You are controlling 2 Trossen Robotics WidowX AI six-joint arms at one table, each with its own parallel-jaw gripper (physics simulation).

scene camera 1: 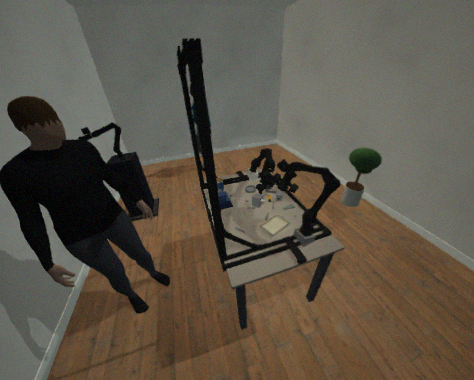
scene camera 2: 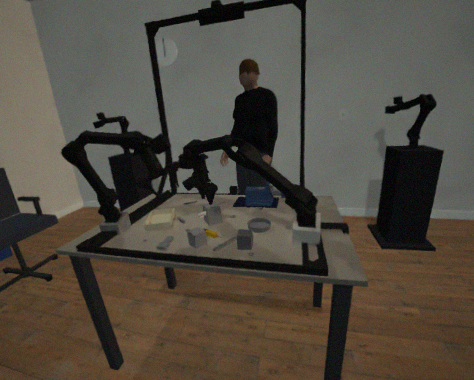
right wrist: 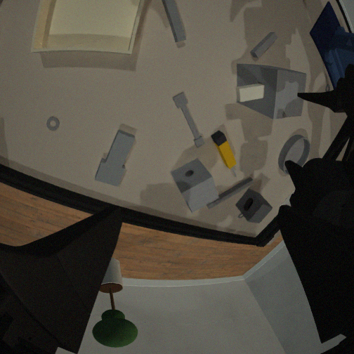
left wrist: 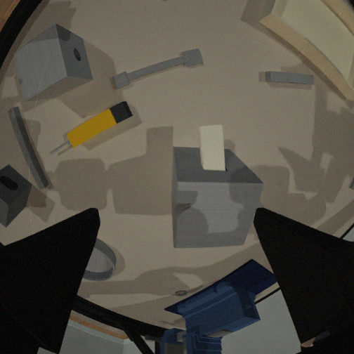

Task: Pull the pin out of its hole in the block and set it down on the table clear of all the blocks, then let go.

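Where they show: left gripper, fingertip midpoint: point(scene camera 1: 262, 191) point(scene camera 2: 207, 201); right gripper, fingertip midpoint: point(scene camera 2: 169, 192); left arm's base, origin of the base link: point(scene camera 1: 252, 170) point(scene camera 2: 306, 220); right arm's base, origin of the base link: point(scene camera 1: 305, 232) point(scene camera 2: 113, 218).
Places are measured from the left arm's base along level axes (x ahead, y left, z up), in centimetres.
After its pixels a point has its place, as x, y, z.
Note:
A cream pin point(left wrist: 212, 147) point(right wrist: 251, 93) sticks out of the hole in a grey block point(left wrist: 215, 215) point(right wrist: 290, 95) point(scene camera 2: 213, 215) @(42.9, -6.6, -4.1). The pin has a rectangular outline; its lower part is hidden inside the block. My left gripper point(left wrist: 178, 217) point(scene camera 2: 211, 200) @(44.5, -4.9, 3.6) is open and empty, pointing down above the block. In the left wrist view, the pin shows above the line between its fingertips, and the block spans much of the gap. My right gripper point(right wrist: 202, 214) is open and empty, raised over its side of the table, away from the block.
Two other blocks with holes, one light grey point(left wrist: 52, 62) point(right wrist: 195, 185) and one dark point(left wrist: 10, 195) point(right wrist: 254, 205), lie near a yellow tool point(left wrist: 92, 127) point(right wrist: 226, 152) and grey bars. A cream tray point(right wrist: 37, 44), a round dish point(scene camera 2: 259, 225) @(21.4, -9.5, -8.8) and a blue object point(left wrist: 220, 310) stand farther out.

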